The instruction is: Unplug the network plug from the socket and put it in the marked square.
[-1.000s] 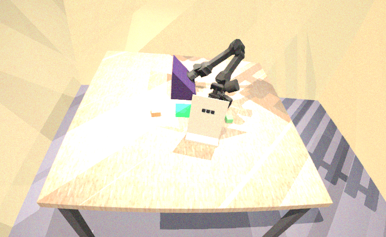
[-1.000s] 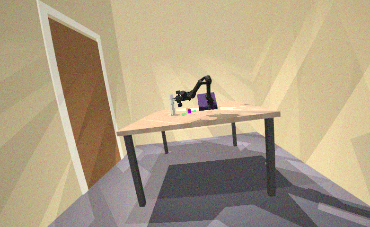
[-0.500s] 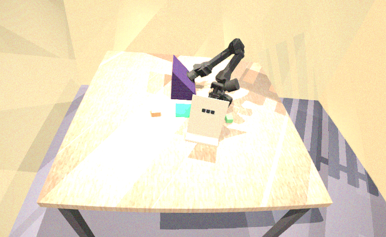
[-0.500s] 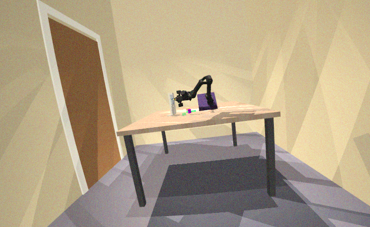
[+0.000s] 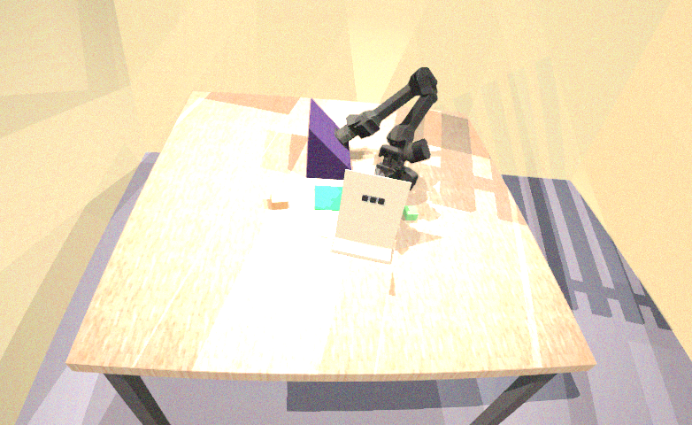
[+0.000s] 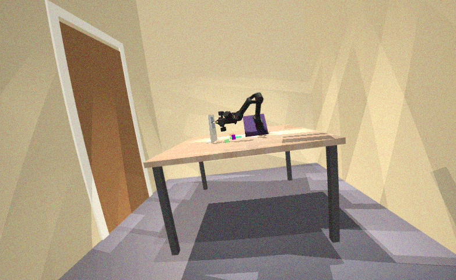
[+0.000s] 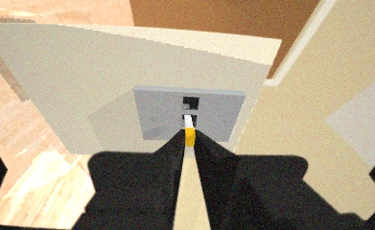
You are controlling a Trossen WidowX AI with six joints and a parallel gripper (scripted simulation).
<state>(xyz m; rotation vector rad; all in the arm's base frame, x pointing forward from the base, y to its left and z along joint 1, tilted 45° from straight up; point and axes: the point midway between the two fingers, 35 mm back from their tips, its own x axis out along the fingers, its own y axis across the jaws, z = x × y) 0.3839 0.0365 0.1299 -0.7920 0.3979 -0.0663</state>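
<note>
The green marked square is 18 cm below my gripper tip, 16 cm behind it and 11 cm to the right of it. Also, from my gripper tip: magenta block 16 cm below, 16 cm behind, 1 cm to the left; then white panel 7 cm below, 4 cm ahead, 1 cm to the right; then network plug 1 cm ahead.
</note>
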